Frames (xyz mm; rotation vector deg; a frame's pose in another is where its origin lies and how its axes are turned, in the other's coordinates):
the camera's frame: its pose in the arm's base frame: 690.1 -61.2 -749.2 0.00 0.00 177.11
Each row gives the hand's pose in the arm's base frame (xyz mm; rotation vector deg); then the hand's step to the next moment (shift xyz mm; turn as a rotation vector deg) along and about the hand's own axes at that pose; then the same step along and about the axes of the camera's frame.
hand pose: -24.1 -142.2 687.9 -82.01 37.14 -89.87
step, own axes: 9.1 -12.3 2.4 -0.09 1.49 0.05
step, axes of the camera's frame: 0.2 1.7 15.4 -0.46 0.59 -1.29
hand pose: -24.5 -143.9 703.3 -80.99 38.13 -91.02
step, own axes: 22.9 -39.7 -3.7 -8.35 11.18 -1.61
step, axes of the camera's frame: 12.9 2.6 44.1 -0.94 -1.83 -13.90
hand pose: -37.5 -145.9 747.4 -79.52 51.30 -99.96
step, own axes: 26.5 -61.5 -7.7 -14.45 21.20 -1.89
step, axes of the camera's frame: 19.2 -7.4 64.2 -2.76 -2.23 -25.48
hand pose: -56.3 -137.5 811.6 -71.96 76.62 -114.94
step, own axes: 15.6 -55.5 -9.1 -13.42 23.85 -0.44
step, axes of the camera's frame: 9.2 -17.6 54.9 -3.27 0.43 -27.17
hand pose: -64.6 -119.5 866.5 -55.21 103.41 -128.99
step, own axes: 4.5 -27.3 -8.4 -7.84 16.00 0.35
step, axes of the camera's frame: 0.4 -13.1 25.8 -1.67 1.38 -17.69
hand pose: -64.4 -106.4 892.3 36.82 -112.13 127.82
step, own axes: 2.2 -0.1 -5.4 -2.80 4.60 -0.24
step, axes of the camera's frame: 3.5 -4.6 0.5 -0.87 -0.06 -5.32
